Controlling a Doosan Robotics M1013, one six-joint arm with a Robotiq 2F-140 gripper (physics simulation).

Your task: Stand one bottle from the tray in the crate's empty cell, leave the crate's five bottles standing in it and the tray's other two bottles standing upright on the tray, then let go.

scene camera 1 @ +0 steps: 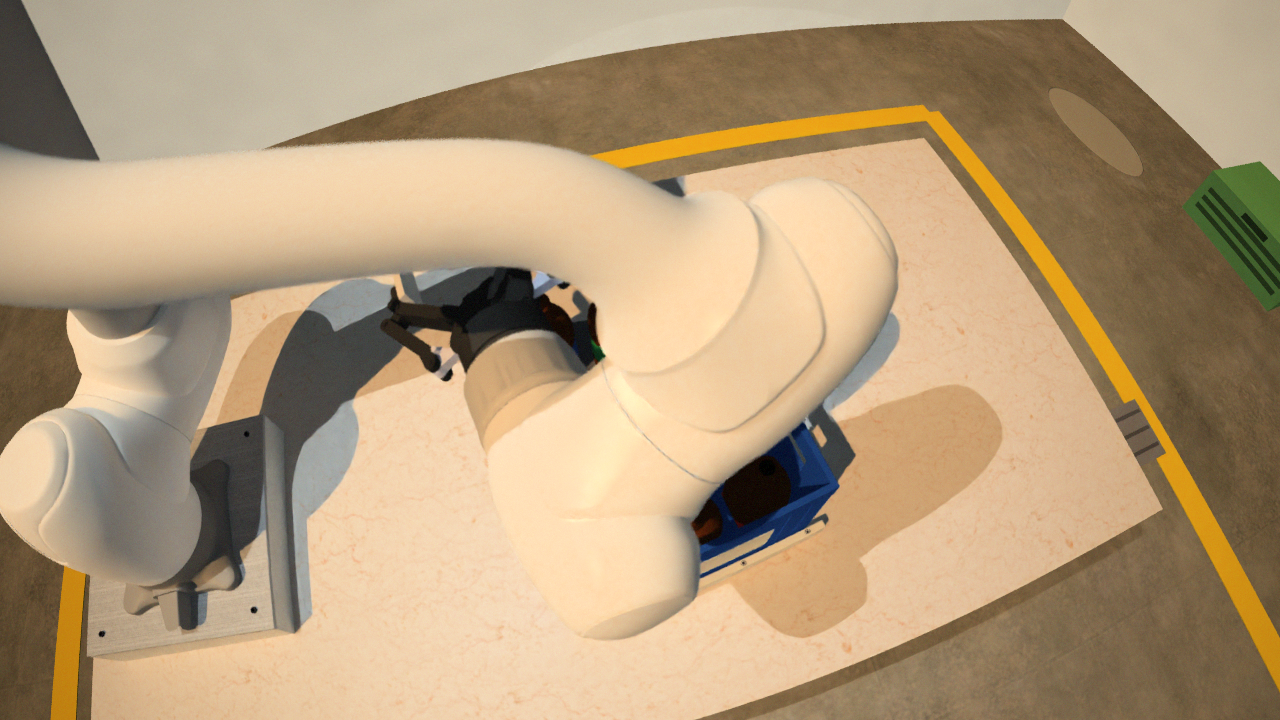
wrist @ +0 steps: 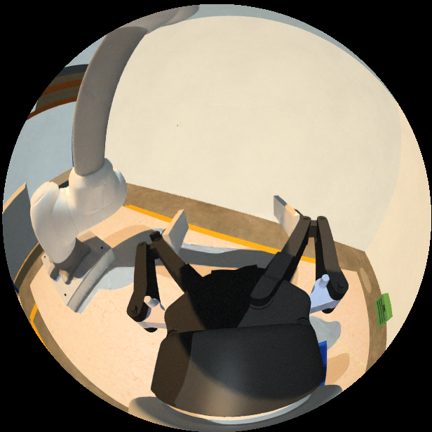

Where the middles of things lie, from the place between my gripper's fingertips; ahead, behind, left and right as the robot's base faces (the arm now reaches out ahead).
Scene:
My hand is 360 mm to the left of the pale strip (scene camera 1: 799, 537), 300 mm above it and 140 mm short of it.

